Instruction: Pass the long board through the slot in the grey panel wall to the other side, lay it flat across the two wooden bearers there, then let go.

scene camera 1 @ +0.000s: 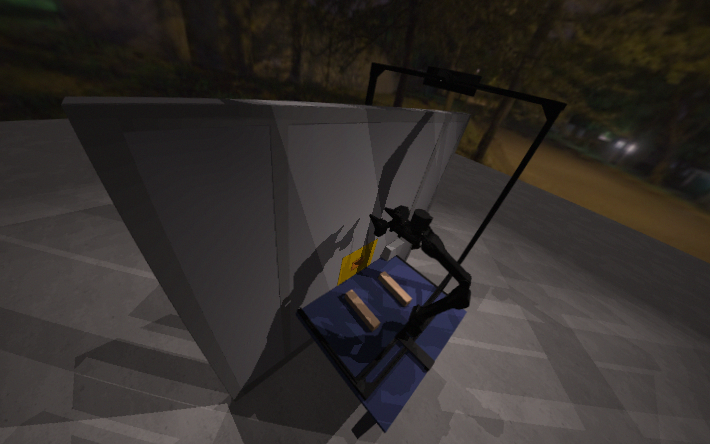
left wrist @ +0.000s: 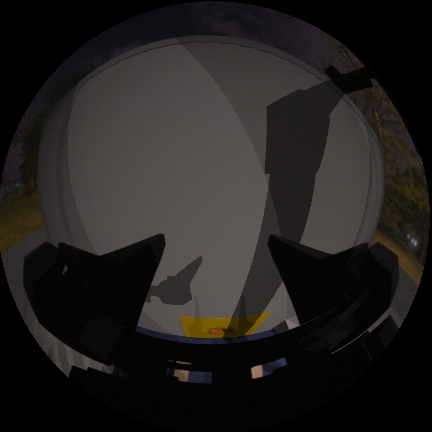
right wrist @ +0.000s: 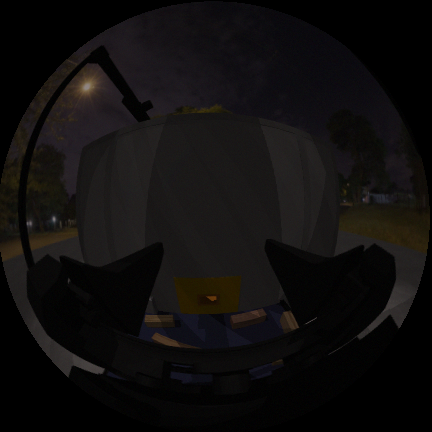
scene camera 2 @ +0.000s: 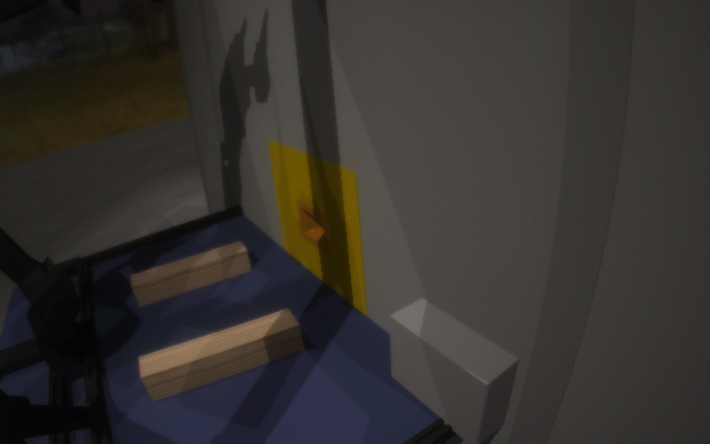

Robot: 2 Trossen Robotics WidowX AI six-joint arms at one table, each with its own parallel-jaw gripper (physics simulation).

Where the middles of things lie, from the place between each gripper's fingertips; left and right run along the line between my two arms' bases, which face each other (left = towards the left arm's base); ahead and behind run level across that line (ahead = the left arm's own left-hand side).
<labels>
Now: the grey block (scene camera 2: 467, 380) 39 cm behind my left hand, 9 cm to the right of it and 48 cm below it.
Now: right hand 420 mm above the grey block, 370 mm to the right of it and 340 mm past it.
</labels>
